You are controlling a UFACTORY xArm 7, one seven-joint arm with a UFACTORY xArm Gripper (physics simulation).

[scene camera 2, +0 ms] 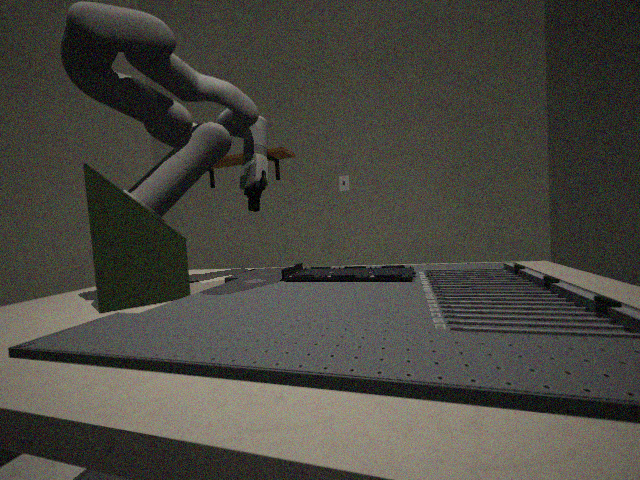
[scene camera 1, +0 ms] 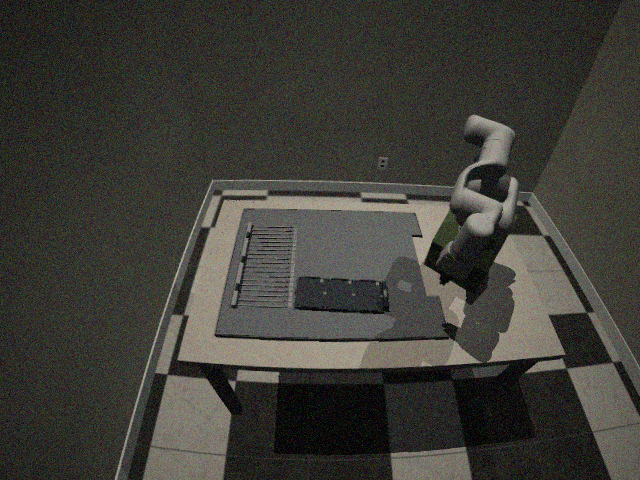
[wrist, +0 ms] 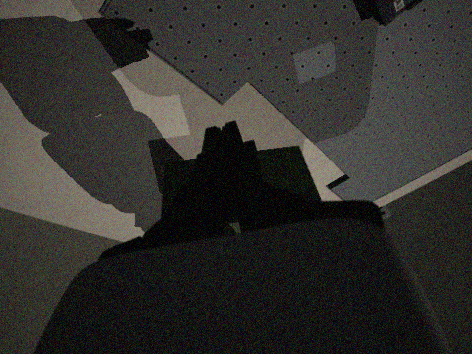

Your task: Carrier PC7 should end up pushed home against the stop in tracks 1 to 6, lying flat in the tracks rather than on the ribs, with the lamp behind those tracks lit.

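Seen in the pictures: gripper, fingertip midpoint: (scene camera 2: pixel 253 210) (scene camera 1: pixel 442 281) (wrist: pixel 229 145); arm's base at its link origin: (scene camera 2: pixel 140 208).
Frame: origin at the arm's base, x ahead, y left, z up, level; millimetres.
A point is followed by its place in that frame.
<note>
A dark flat rectangular carrier (scene camera 1: pixel 338 295) @[x 426, y 307, z -199 mm] (scene camera 2: pixel 351 274) @[x 439, y 280, z -199 mm] lies on the grey perforated board, its left end close to the entry edge of the ribbed tracks (scene camera 1: pixel 292 273) @[x 620, y 262, z -207 mm] (scene camera 2: pixel 433 304) @[x 669, y 122, z -208 mm], at their near end in the scene camera 1 view. Its label is not readable. A corner of it shows at the top right of the wrist view. A stop bar with dark blocks (scene camera 1: pixel 244 258) @[x 818, y 271, z -198 mm] (scene camera 2: pixel 598 302) @[x 860, y 158, z -195 mm] runs along the tracks' far side. No lit lamp is visible; track numbers are too small to read. My gripper (scene camera 2: pixel 253 208) @[x 104, y 281, z -12 mm] (wrist: pixel 229 145) @[x 104, y 281, z -12 mm] is shut and empty, high above the table and well away from the carrier.
The perforated board (scene camera 1: pixel 351 242) @[x 453, y 25, z -209 mm] (scene camera 2: pixel 289 330) @[x 531, y -59, z -209 mm] (wrist: pixel 225 50) @[x 106, y 246, z -209 mm] covers much of the table (scene camera 1: pixel 310 353) @[x 447, y 543, z -222 mm] (scene camera 2: pixel 248 413) @[x 598, y -187, z -222 mm]. A green slanted block (scene camera 2: pixel 139 258) @[x 107, y -57, z -118 mm] stands at the arm's base. An orange surface (scene camera 2: pixel 281 153) shows behind the arm. Arm shadows fall across the board and table.
</note>
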